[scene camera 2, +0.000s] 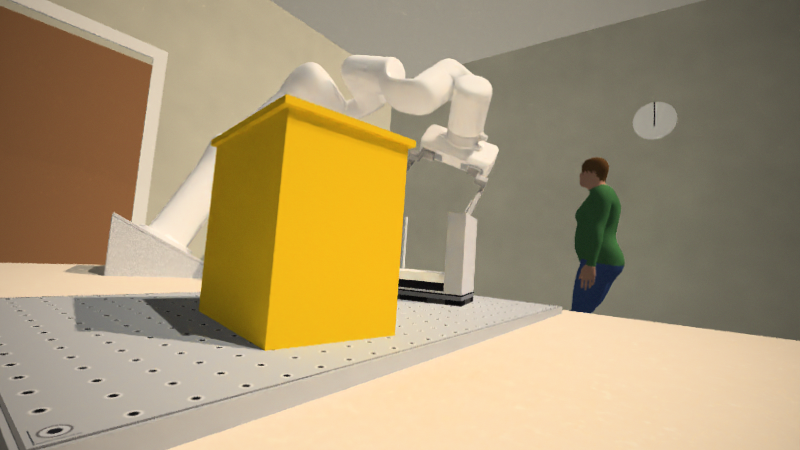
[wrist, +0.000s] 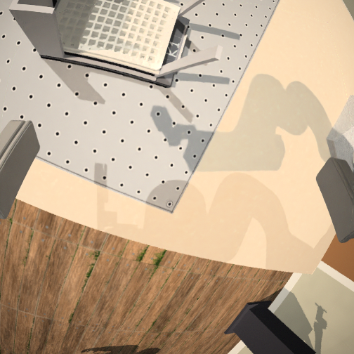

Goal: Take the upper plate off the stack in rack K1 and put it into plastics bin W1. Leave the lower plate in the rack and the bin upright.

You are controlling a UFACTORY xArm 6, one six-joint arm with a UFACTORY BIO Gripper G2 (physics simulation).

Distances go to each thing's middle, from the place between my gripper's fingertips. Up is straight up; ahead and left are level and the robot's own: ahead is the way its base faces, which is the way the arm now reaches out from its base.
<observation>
Right now the yellow plastics bin W1 (scene camera 2: 303, 245) is 100 mm ahead of my hand, 420 mm to the right of it and 90 mm below it.
</observation>
